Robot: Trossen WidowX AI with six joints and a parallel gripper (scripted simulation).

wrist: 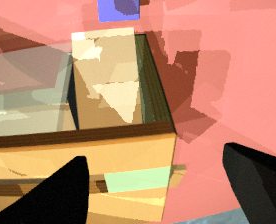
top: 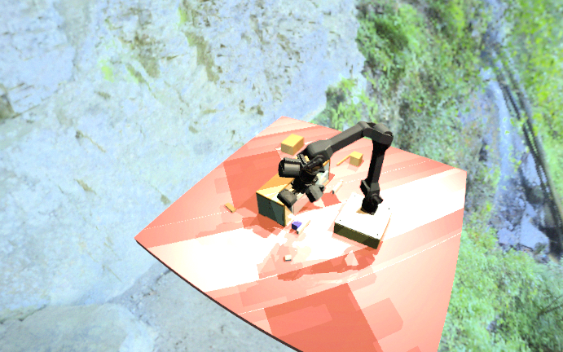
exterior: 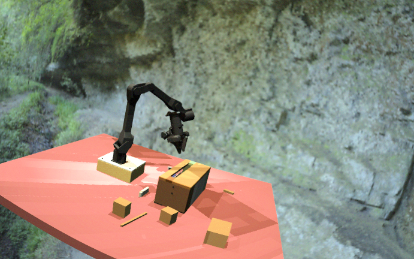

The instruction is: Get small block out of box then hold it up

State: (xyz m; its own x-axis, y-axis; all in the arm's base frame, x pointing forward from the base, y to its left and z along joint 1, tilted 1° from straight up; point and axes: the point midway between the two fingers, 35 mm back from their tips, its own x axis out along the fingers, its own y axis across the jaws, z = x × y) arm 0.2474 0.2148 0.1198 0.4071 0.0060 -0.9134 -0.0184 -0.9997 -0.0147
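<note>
My gripper tip is 20 mm past the block, 10 mm to the left of it and 140 mm above it. From my gripper tip the other things lie so: box 60 mm ahead, 170 mm to the right, 100 mm below; thin stick 20 mm ahead, 580 mm to the right, 160 mm below; tan chip 290 mm ahead, 70 mm to the left, 160 mm below.
</note>
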